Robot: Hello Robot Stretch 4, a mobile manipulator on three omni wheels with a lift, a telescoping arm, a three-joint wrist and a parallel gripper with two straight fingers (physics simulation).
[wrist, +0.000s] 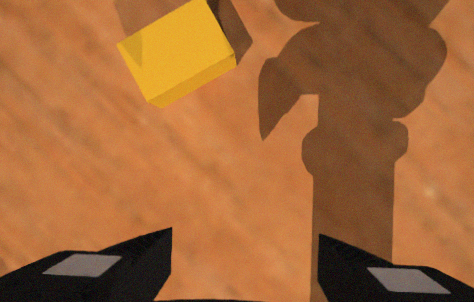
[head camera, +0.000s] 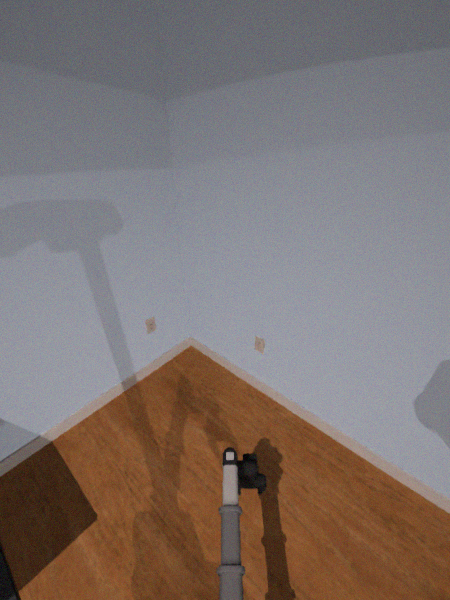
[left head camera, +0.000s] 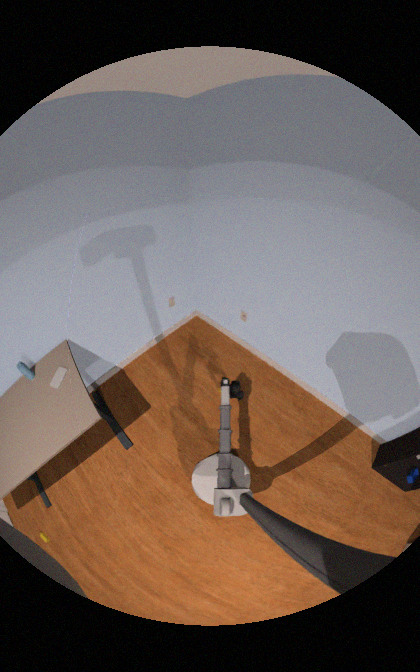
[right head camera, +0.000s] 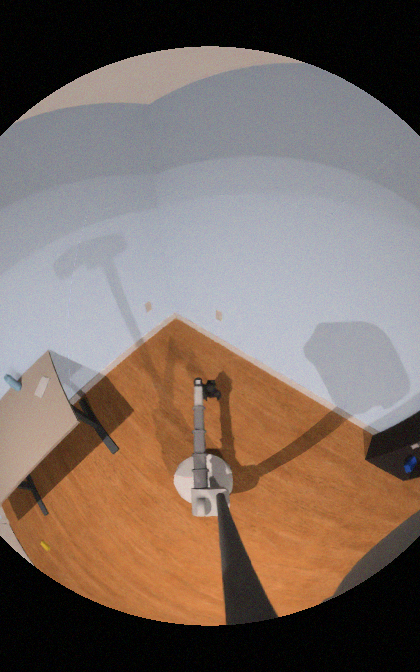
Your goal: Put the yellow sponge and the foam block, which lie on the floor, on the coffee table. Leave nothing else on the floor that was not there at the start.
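Frame: origin at the robot's base, x ahead, y left, z up, level; millimetres.
Where they show: gripper, fingertip midpoint: [wrist: 244, 253] [head camera: 249, 492].
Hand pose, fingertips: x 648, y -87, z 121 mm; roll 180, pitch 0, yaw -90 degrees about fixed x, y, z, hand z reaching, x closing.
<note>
After its pixels a point has its place.
A thick yellow block [wrist: 177, 52] {x 790, y -22, z 17 mm}, which looks like the foam block, lies on the wood floor at the upper left of the wrist view. In the head camera view the arm hides it. A second, flatter yellow piece [left head camera: 44, 537] [right head camera: 45, 546], which looks like the yellow sponge, lies on the floor beyond the coffee table's near leg, at the lower left. The coffee table [left head camera: 45, 425] [right head camera: 32, 430] has a beige top and dark legs. My gripper [wrist: 244, 253] {x 648, y -87, z 121 mm} points down at the floor, open and empty. The block is ahead and to the left of its fingertips, not between them.
A light blue rounded object [left head camera: 26, 370] [right head camera: 13, 382] and a white flat piece [left head camera: 58, 377] [right head camera: 42, 387] are on the table top. Two walls meet in a corner beyond my arm. A dark cabinet [left head camera: 395, 452] [right head camera: 387, 447] with a blue item [left head camera: 412, 475] [right head camera: 410, 464] stands at the right.
</note>
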